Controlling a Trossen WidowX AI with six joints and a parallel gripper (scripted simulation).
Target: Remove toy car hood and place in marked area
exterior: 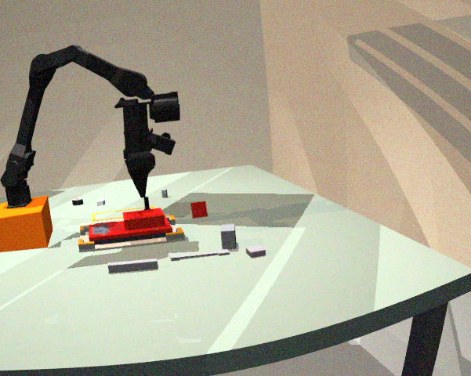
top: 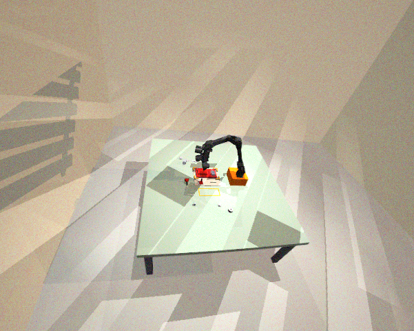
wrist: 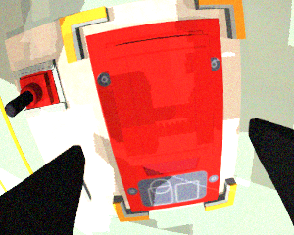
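The red hood is 6 cm below my gripper tip.
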